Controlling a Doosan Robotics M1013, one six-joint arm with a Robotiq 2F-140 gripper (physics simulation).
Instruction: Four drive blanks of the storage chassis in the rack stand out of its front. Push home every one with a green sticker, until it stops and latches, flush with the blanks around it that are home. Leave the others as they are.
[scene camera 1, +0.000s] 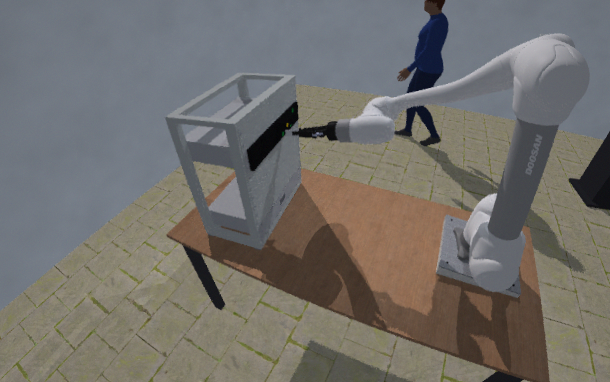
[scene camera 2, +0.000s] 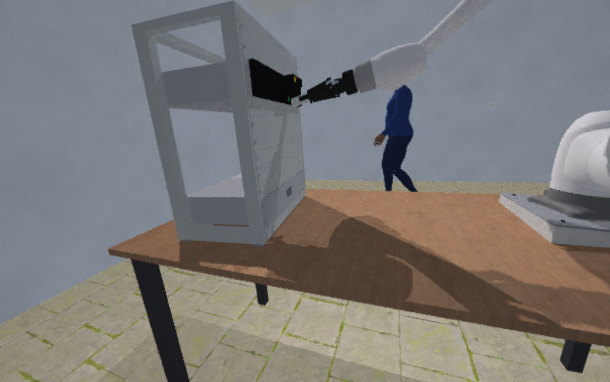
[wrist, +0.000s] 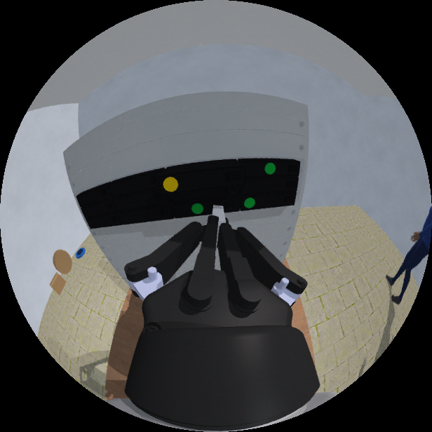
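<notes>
The black chassis front (scene camera 1: 262, 150) (scene camera 2: 266, 82) (wrist: 125, 200) spans the rack (scene camera 1: 244, 185) (scene camera 2: 241, 140) (wrist: 200, 117). The yellow-stickered blank (scene camera 1: 287, 125) (scene camera 2: 295, 79) (wrist: 170, 184) stands out. Below it, the lower-left green-stickered blank (scene camera 1: 283, 133) (scene camera 2: 289, 99) (wrist: 197, 208) looks flush. The lower-right green-stickered blank (wrist: 249, 202) also looks flush. For the upper-right green-stickered blank (scene camera 1: 293, 110) (wrist: 270, 168) I cannot tell the depth. My gripper (scene camera 1: 294, 133) (scene camera 2: 301, 102) (wrist: 216, 213) is shut and empty, its tips close before the lower row, between the two lower green stickers; contact is unclear.
The rack stands on the wooden table (scene camera 1: 380, 215) (scene camera 2: 425, 235). Grey panels lie above and below the chassis. The arm's base plate (scene camera 1: 452, 245) (scene camera 2: 530, 215) is at the table's other end. A person in blue (scene camera 1: 431, 47) (scene camera 2: 398, 115) (wrist: 417, 260) is on the floor beyond the table.
</notes>
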